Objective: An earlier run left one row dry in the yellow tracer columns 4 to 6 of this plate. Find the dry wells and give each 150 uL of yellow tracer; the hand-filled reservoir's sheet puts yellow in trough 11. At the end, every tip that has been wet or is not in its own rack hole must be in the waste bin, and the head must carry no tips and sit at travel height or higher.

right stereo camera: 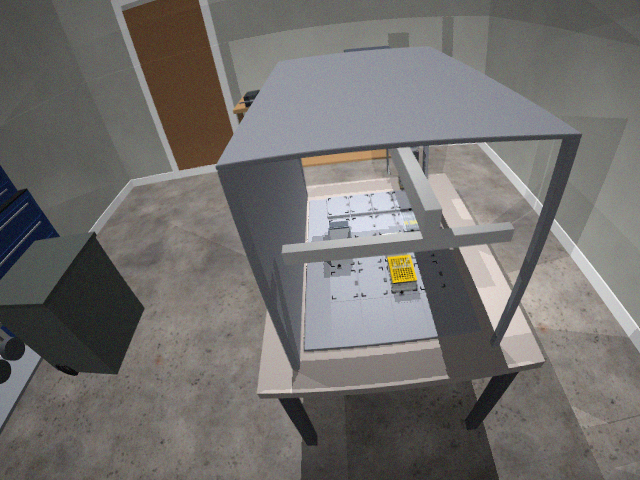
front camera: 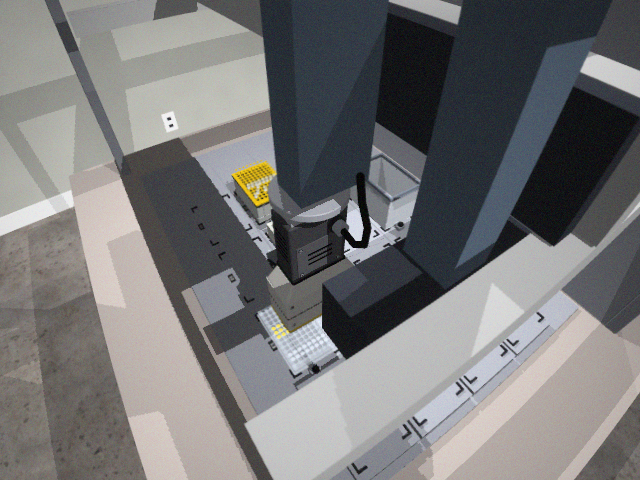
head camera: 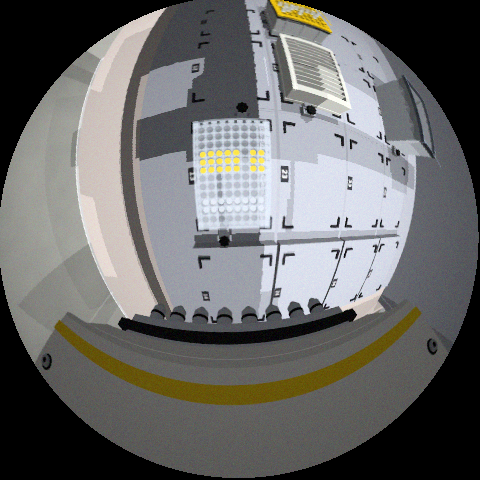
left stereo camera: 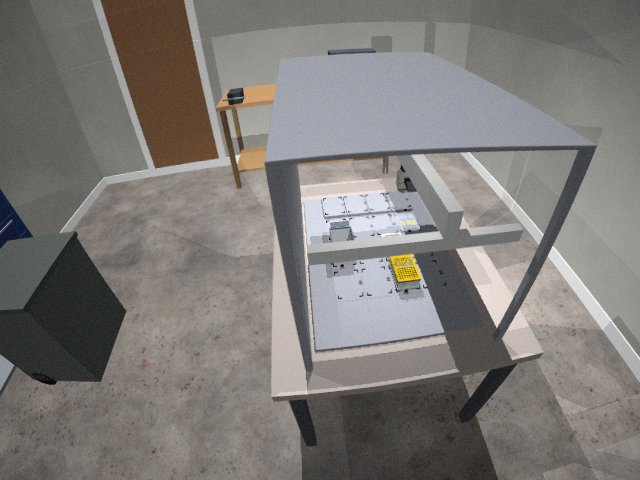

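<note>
The clear plate shows three lines of yellow wells in the head view, each with a non-yellow well sixth from the left. The head hangs above part of it in the front view. The nozzles are bare, without tips. The reservoir stands beyond the plate; its trough colours cannot be made out. The yellow tip rack has filled and empty holes. The waste bin stands right of the reservoir. The plate gripper's fingers are hidden.
The gantry crossbeam passes over the deck. Black knobs stand by the plate and reservoir. A dark block is beside the head in the front view. Enclosure posts stand at the table edge.
</note>
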